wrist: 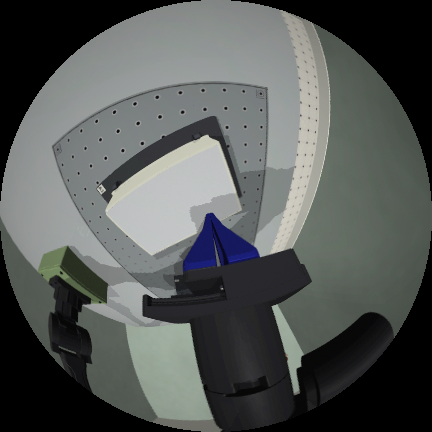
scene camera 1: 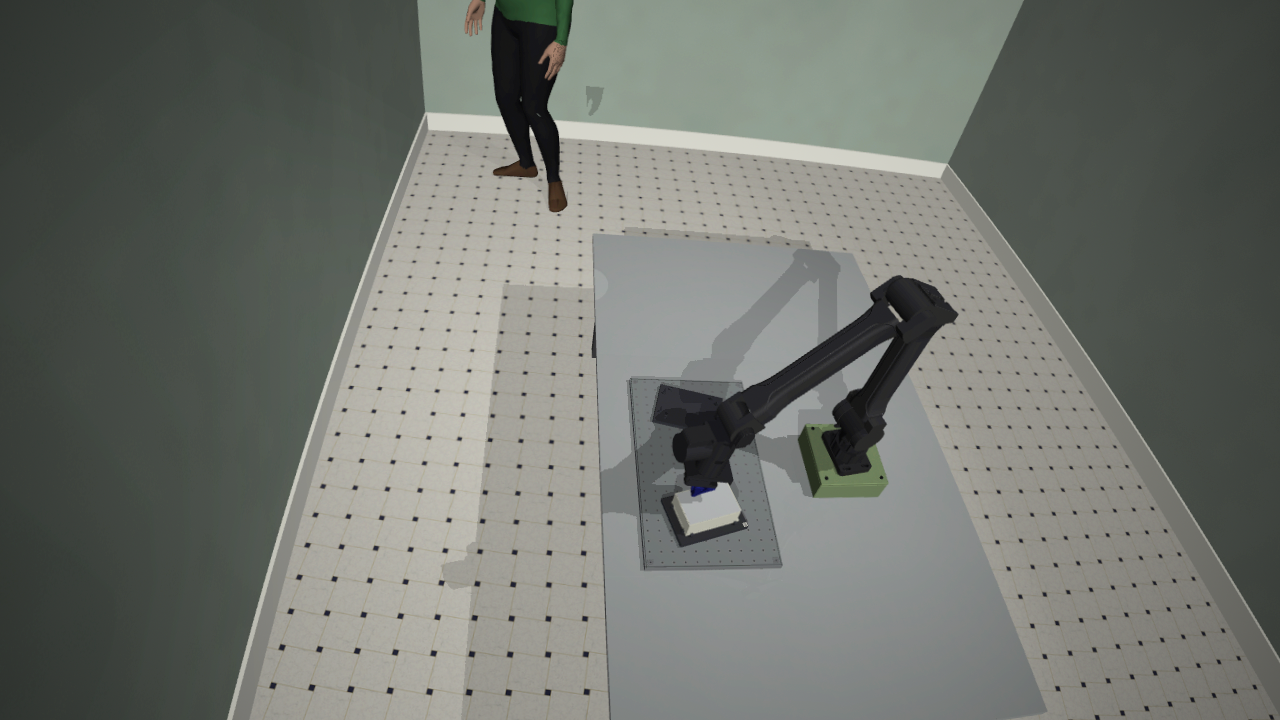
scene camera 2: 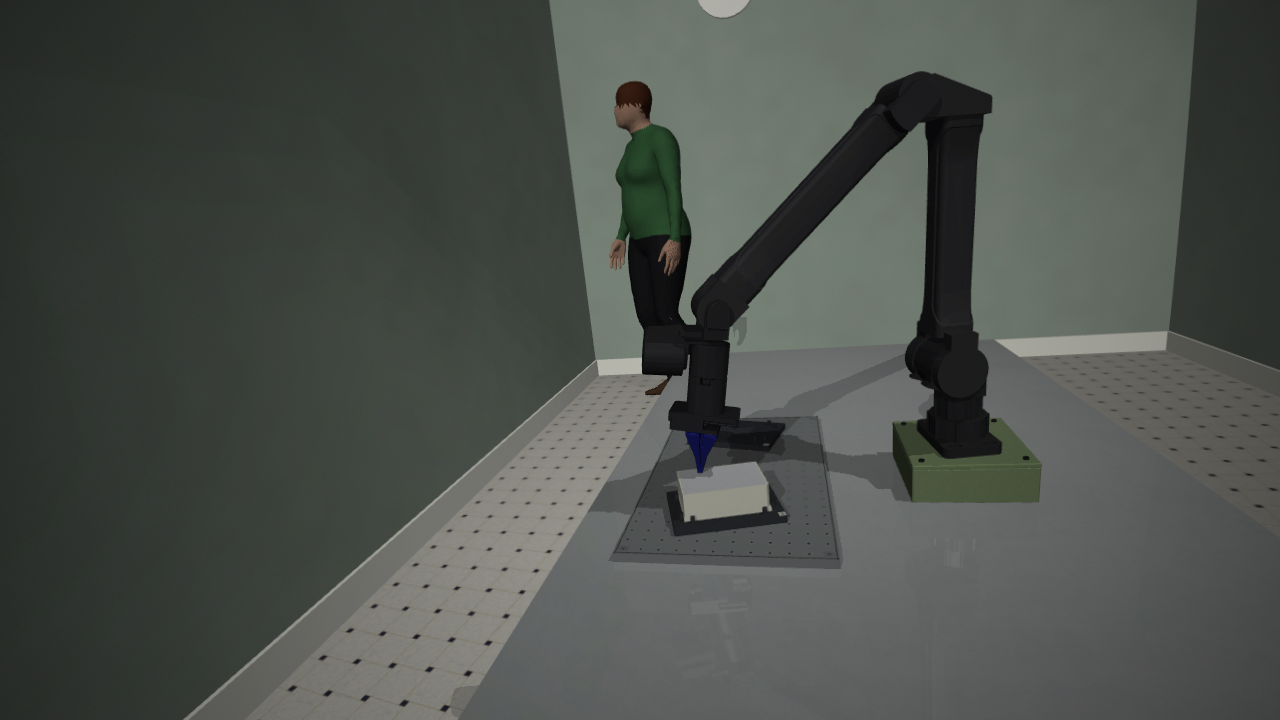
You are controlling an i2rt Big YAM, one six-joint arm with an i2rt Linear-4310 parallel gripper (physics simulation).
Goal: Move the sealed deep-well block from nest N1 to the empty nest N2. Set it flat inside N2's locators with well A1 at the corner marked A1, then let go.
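Frame: origin at the arm's base, x left, y ahead, z down, level; millimetres.
Where they show: gripper, fingertip midpoint: (wrist: 209, 216) (scene camera 1: 692, 494) (scene camera 2: 700, 471); arm's base at its link origin: (wrist: 68, 289) (scene camera 1: 845, 453) (scene camera 2: 956, 440).
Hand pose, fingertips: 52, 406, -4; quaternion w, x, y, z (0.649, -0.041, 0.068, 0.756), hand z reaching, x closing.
Each offset is from my fingertips to the top centre of the thing, as dx, dy, dz. "spot": to the spot under its first point. Level surfaces: height alone.
The sealed deep-well block @(+25, -30, +0) (scene camera 1: 709, 506) (scene camera 2: 725, 497) (wrist: 170, 200), cream with a pale flat top, sits in the nearer dark nest @(+26, -30, +32) (scene camera 1: 685, 538) (scene camera 2: 729, 525) (wrist: 165, 147). A small white corner tag @(spot: +70, -111, +41) (wrist: 101, 189) shows on that nest. The other dark nest @(-265, -75, +32) (scene camera 1: 682, 405) (scene camera 2: 759, 436) lies farther back, carries no block, and is partly hidden by the arm. My gripper (scene camera 1: 700, 491) (scene camera 2: 699, 470) (wrist: 209, 216) is shut and empty. Its blue fingertips point down over the block's edge, close to its top; whether they touch it I cannot tell. The nest numbers are not readable.
Both nests sit on a grey perforated plate @(-107, -61, +53) (scene camera 1: 762, 548) (scene camera 2: 810, 539) (wrist: 202, 102) on the grey table @(dz +66) (scene camera 1: 832, 608) (scene camera 2: 895, 617). The arm's green base block (scene camera 1: 845, 485) (scene camera 2: 975, 483) (wrist: 75, 275) stands to the right of the plate in the scene views. A person (scene camera 1: 528, 80) (scene camera 2: 648, 188) stands beyond the table.
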